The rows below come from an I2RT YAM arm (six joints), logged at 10 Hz.
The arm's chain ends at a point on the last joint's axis. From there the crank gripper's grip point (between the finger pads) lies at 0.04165 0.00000 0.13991 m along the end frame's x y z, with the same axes.
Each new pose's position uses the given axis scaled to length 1; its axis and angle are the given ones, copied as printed.
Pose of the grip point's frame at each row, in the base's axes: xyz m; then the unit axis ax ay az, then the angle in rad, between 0 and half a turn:
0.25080, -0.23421, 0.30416, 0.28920, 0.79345, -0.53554, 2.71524
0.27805, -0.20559, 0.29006, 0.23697, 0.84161, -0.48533, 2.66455
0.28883, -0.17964, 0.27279, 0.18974, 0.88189, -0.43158, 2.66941
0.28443, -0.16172, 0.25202, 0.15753, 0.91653, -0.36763, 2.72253
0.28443, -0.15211, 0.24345, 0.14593, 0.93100, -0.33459, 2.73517
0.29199, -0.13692, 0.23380, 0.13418, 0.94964, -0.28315, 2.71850
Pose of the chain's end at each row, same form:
0.27756, -0.11293, 0.38087, 0.28920, 0.79345, -0.53554, 2.71524
0.28695, -0.08886, 0.37726, 0.23697, 0.84161, -0.48533, 2.66455
0.28863, -0.07189, 0.37128, 0.18974, 0.88189, -0.43158, 2.66941
0.28382, -0.06782, 0.36379, 0.15753, 0.91653, -0.36763, 2.72253
0.28260, -0.06577, 0.36114, 0.14593, 0.93100, -0.33459, 2.73517
0.28414, -0.06259, 0.35919, 0.13418, 0.94964, -0.28315, 2.71850

